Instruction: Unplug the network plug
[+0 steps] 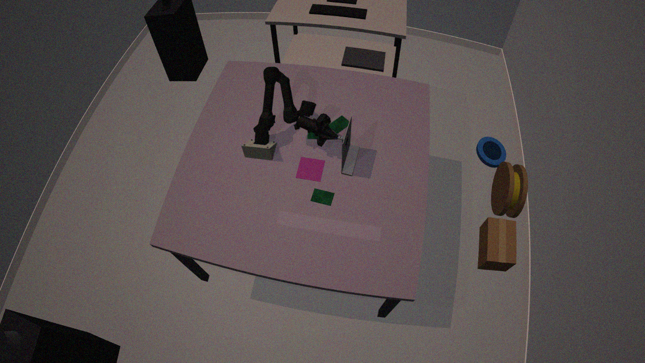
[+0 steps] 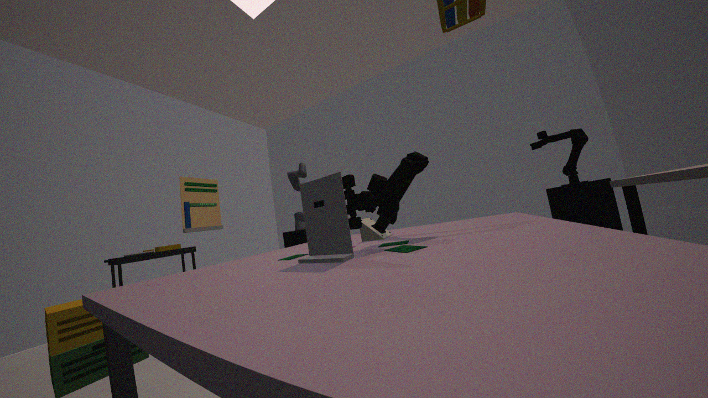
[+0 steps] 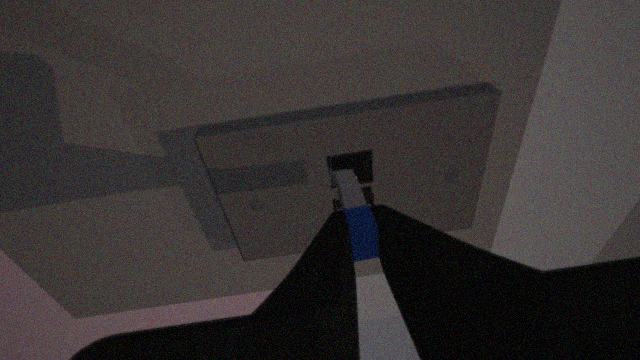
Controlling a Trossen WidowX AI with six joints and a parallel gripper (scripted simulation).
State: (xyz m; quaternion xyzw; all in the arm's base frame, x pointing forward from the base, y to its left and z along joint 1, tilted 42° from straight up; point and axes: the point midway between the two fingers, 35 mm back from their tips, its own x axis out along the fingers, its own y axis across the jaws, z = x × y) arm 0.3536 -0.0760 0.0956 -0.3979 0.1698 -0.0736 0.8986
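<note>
The magenta marked square is 120 mm behind my gripper tip, 90 mm to the right of it and 170 mm below it. From my gripper tip the other things lie so: panel: 50 mm ahead, 10 mm to the right, 60 mm below; then network plug: 10 mm ahead.
</note>
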